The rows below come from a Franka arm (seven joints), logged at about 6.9 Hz.
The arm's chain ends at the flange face. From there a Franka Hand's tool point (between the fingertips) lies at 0.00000 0.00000 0.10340 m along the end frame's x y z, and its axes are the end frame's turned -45 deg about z.
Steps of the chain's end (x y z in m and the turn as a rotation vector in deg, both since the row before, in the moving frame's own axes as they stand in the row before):
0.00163, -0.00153, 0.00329, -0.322, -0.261, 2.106
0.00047, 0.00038, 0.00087, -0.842, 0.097, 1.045
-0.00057, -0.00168, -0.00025, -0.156, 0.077, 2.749
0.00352, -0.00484, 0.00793, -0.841, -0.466, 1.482
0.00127, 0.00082, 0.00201, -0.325, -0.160, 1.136
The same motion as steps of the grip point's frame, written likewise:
0.00149, 0.00013, 0.00329, -0.043, -0.412, 2.106
-0.00090, 0.00179, 0.00086, -0.664, -0.527, 1.045
0.00068, -0.00130, -0.00025, -0.165, -0.056, 2.749
0.00424, -0.00048, 0.00792, -0.265, -0.924, 1.482
-0.00030, 0.00168, 0.00201, -0.117, -0.343, 1.136

